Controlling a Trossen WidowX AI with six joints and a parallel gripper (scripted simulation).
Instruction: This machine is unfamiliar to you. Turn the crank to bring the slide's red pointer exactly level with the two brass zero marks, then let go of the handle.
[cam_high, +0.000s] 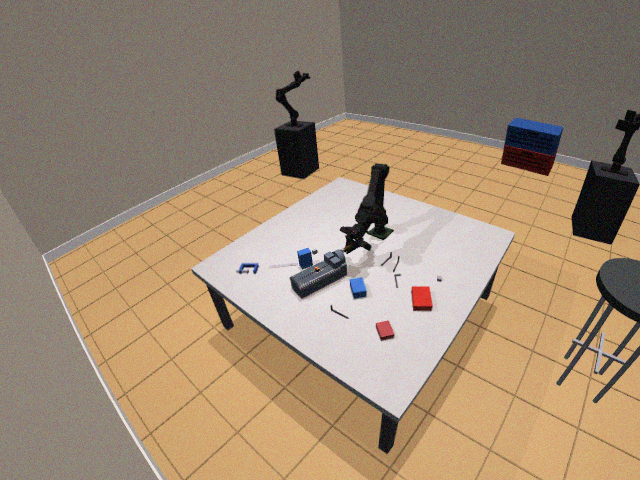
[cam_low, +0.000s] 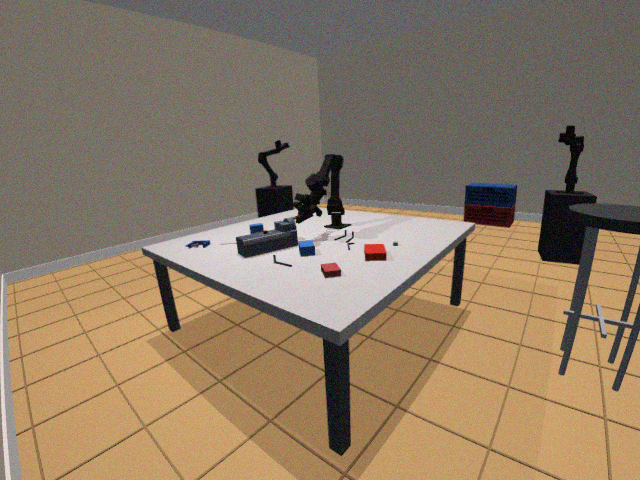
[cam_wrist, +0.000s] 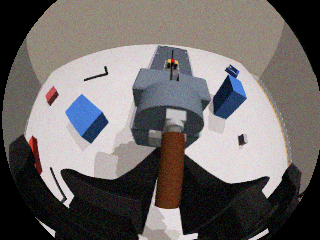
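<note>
Right now the brown crank handle is 30 mm above my gripper tip, 20 mm behind it and 10 mm to the left of it. The rest, counted from my gripper tip: red pointer 150 mm ahead, 70 mm to the right, 10 mm below.
</note>
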